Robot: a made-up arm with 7 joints.
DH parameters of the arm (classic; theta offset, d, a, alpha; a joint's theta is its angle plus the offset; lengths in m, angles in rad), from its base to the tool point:
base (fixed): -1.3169 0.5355 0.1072 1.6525
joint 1: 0 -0.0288 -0.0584 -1.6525
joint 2: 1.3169 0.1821 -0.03 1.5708
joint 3: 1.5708 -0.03 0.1 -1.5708
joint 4: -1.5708 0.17 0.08 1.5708
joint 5: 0 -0.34 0.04 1.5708
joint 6: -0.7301 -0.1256 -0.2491 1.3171
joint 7: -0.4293 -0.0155 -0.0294 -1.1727
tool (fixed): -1.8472 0.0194 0 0
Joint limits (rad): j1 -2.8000..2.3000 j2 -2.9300..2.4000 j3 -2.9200..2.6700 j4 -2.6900..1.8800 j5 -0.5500..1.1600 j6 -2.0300..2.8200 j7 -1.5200..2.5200
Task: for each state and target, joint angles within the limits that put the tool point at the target. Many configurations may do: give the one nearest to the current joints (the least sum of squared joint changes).
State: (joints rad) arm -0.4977 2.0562 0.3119 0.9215 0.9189 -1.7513 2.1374
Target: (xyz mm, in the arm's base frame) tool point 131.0 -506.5 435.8
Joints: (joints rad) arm -0.5040 1.9931 0.5692 1.0037 1.1544 -1.3987 2.1451
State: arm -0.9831 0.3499 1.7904 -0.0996 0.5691 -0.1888 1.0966
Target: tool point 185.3 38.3 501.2
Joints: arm -0.8957 0.3317 2.6008 -0.2568 0.3512 -0.7981 1.1341
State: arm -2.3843 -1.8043 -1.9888 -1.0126 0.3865 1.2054 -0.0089
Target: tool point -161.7 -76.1 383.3
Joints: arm -2.2367 -1.7108 -2.2876 -1.0303 0.8595 0.4651 -0.0364
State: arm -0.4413 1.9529 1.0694 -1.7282 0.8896 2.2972 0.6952
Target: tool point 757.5 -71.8 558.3
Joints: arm -0.5620 2.1728 0.9287 -1.2459 0.8836 2.4240 0.7741
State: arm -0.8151 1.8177 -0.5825 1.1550 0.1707 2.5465 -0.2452
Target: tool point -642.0 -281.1 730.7
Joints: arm -0.3928 1.3164 0.1380 1.8800 0.3022 2.4929 -0.0011
